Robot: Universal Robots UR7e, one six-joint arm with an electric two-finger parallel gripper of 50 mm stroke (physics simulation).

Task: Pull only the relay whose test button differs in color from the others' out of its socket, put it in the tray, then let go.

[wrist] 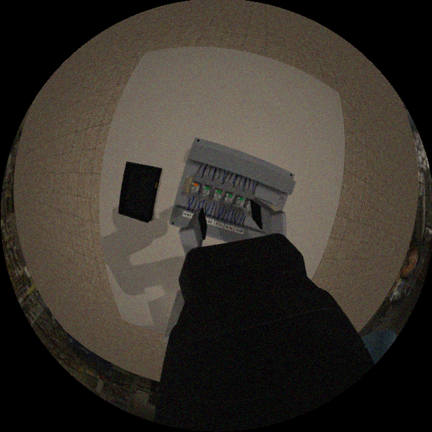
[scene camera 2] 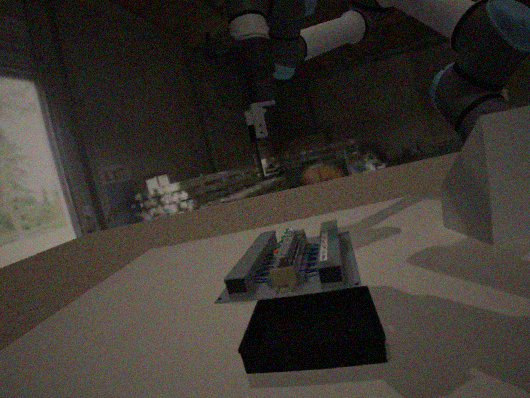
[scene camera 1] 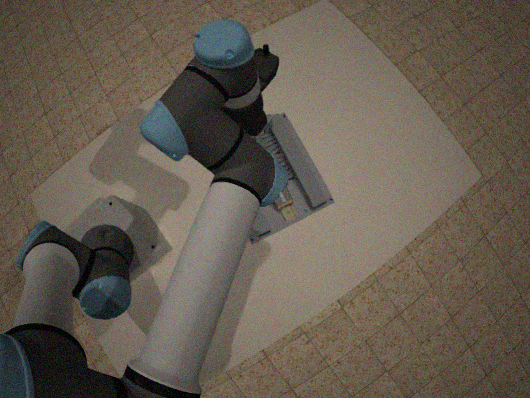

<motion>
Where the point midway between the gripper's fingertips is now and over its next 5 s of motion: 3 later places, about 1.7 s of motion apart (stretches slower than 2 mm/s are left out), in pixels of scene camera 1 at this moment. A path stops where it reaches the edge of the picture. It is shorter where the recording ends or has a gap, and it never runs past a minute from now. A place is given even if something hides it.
The gripper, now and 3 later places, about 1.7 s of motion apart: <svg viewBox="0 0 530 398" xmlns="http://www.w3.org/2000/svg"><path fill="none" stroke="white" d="M257 123L265 136L251 126L254 134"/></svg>
</motion>
